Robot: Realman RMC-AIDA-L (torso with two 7-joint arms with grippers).
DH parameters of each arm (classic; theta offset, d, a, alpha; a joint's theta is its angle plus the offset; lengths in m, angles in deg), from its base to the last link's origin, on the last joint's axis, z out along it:
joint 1: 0 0.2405 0 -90
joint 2: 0 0 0 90
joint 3: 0 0.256 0 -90
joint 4: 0 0 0 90
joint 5: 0 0.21 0 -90
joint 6: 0 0 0 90
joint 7: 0 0.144 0 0
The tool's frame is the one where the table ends.
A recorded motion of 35 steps. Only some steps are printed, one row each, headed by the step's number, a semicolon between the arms.
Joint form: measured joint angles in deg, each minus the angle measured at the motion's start. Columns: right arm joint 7, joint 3, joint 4, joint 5, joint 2, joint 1, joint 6; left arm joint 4, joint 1, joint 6, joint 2, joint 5, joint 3, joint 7.
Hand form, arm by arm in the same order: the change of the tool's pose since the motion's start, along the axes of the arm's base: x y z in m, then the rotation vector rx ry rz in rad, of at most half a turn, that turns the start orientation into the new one. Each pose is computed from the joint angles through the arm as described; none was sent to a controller.
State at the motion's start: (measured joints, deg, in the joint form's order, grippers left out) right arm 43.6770 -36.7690 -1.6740 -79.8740 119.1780 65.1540 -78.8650; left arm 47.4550 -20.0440 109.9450 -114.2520 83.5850 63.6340 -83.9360
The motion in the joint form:
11: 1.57 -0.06 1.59 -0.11 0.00 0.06 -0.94; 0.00 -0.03 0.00 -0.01 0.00 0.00 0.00
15: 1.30 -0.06 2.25 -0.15 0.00 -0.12 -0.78; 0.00 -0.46 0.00 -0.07 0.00 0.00 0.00
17: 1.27 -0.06 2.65 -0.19 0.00 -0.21 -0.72; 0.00 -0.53 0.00 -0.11 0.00 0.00 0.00
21: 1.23 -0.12 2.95 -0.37 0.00 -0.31 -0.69; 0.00 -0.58 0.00 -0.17 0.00 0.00 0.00
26: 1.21 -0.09 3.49 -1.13 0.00 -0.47 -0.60; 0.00 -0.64 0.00 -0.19 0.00 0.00 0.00
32: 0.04 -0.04 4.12 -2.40 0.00 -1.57 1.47; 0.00 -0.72 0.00 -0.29 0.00 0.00 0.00
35: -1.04 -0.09 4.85 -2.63 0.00 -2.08 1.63; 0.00 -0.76 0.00 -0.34 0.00 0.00 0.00
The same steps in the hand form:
11: 0.0012 -0.0053 -0.0044 -0.0509 0.0177 -0.0121; 0.0002 0.0001 -0.0001 -0.0001 -0.0002 -0.0005
15: 0.0039 -0.0067 -0.0066 -0.0564 0.0151 -0.0210; 0.0024 0.0017 -0.0004 -0.0004 -0.0011 -0.0080
17: 0.0053 -0.0076 -0.0080 -0.0619 0.0143 -0.0265; 0.0028 0.0019 -0.0006 -0.0007 -0.0018 -0.0093
21: 0.0067 -0.0087 -0.0094 -0.0671 0.0109 -0.0291; 0.0033 0.0020 -0.0009 -0.0010 -0.0028 -0.0101
26: 0.0093 -0.0110 -0.0125 -0.0792 0.0006 -0.0318; 0.0036 0.0022 -0.0010 -0.0012 -0.0031 -0.0112
32: 0.0217 -0.0120 -0.0188 -0.0718 -0.0424 -0.0641; 0.0043 0.0024 -0.0015 -0.0018 -0.0047 -0.0126
35: 0.0269 -0.0146 -0.0217 -0.0691 -0.0529 -0.0696; 0.0047 0.0024 -0.0018 -0.0021 -0.0056 -0.0133

